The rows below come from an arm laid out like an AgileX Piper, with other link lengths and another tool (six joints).
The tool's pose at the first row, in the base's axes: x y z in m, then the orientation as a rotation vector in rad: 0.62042, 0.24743, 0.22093, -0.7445, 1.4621, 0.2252
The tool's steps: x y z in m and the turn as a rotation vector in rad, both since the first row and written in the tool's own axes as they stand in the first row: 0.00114, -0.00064, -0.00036, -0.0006, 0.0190, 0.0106; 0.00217, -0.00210, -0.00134, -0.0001, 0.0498, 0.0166; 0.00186, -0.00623, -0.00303, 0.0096, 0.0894, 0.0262; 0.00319, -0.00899, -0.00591, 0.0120, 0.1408, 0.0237; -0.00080, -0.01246, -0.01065, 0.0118, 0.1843, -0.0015; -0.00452, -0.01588, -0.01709, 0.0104, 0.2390, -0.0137; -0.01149, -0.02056, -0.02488, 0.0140, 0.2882, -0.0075; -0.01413, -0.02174, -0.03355, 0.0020, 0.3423, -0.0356; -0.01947, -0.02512, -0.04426, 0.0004, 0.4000, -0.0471; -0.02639, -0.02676, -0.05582, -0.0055, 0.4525, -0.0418
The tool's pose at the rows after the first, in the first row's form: 0.62064, 0.24640, 0.22008, -0.7413, 1.4843, 0.2272; 0.62081, 0.24442, 0.21963, -0.7428, 1.5159, 0.2208; 0.62173, 0.24039, 0.22135, -0.7359, 1.5574, 0.2070; 0.62113, 0.23623, 0.22115, -0.7457, 1.6050, 0.1849; 0.61871, 0.23203, 0.22634, -0.7727, 1.6358, 0.1496; 0.61491, 0.22680, 0.23136, -0.7932, 1.6822, 0.1207; 0.61029, 0.22080, 0.23995, -0.7947, 1.7311, 0.1041; 0.60355, 0.21567, 0.24339, -0.8356, 1.7699, 0.0700; 0.59604, 0.20848, 0.25021, -0.8559, 1.8188, 0.0391; 0.58663, 0.20259, 0.25803, -0.8663, 1.8704, 0.0266
